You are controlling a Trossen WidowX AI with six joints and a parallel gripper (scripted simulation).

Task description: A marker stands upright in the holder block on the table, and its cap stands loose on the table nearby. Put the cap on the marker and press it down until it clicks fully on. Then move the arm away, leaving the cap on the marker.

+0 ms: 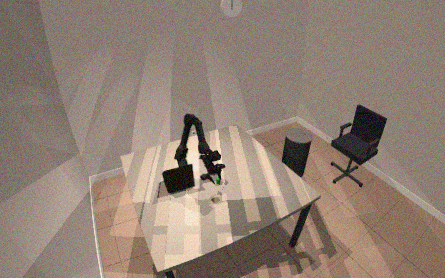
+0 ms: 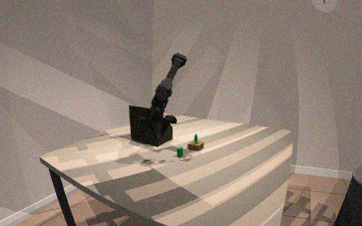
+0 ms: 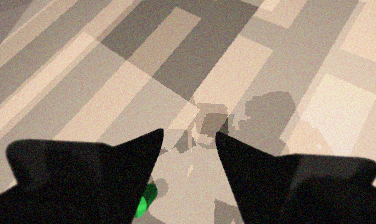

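My gripper tip is now 60 mm short of the green cap, 120 mm to the right of it and 110 mm above it. Also, from my gripper tip: holder block 80 mm ahead, 260 mm to the left, 120 mm below.
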